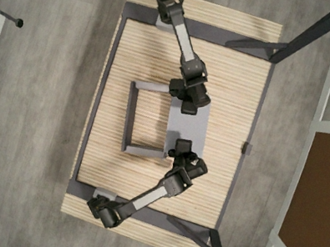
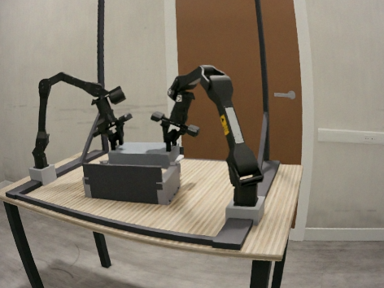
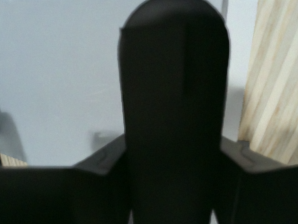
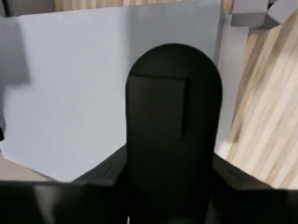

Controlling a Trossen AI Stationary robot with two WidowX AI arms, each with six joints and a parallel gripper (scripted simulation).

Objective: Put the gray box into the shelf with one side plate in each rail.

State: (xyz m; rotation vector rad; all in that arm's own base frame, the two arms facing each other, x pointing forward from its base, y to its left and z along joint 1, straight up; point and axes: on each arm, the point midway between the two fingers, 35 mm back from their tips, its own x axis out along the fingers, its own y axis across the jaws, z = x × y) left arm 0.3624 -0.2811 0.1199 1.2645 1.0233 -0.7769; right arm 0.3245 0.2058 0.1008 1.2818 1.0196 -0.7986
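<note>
Now: the gray box 11 cm to the left of my right hand, 5 cm below it and 3 cm behind it. Also, from my right hand: shelf back wall 23 cm ahead, 17 cm to the left, 8 cm below.
Now: left hand 12 cm to the left of the gray box, 5 cm above it and 2 cm short of it. The rest, counted from my left hand: shelf back wall: 28 cm ahead, 8 cm below, 6 cm to the right.
</note>
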